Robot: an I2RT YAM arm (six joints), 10 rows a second.
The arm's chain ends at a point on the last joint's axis. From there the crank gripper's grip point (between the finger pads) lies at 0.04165 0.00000 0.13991 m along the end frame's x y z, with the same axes.
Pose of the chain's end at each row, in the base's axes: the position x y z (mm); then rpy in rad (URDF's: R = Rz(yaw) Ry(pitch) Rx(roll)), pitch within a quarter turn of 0, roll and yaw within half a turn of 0:
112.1 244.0 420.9 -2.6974 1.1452 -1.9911
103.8 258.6 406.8 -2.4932 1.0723 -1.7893
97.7 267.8 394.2 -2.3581 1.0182 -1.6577
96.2 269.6 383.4 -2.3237 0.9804 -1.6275
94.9 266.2 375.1 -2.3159 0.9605 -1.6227
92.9 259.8 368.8 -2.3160 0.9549 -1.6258
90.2 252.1 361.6 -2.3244 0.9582 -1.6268
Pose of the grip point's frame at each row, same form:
206.9 308.8 330.8 -2.6974 1.1452 -1.9911
203.2 316.5 316.9 -2.4932 1.0723 -1.7893
201.5 321.5 306.7 -2.3581 1.0182 -1.6577
201.3 320.0 295.5 -2.3237 0.9804 -1.6275
200.4 314.7 286.6 -2.3159 0.9605 -1.6227
198.5 307.4 280.0 -2.3160 0.9549 -1.6258
195.1 300.7 272.5 -2.3244 0.9582 -1.6268

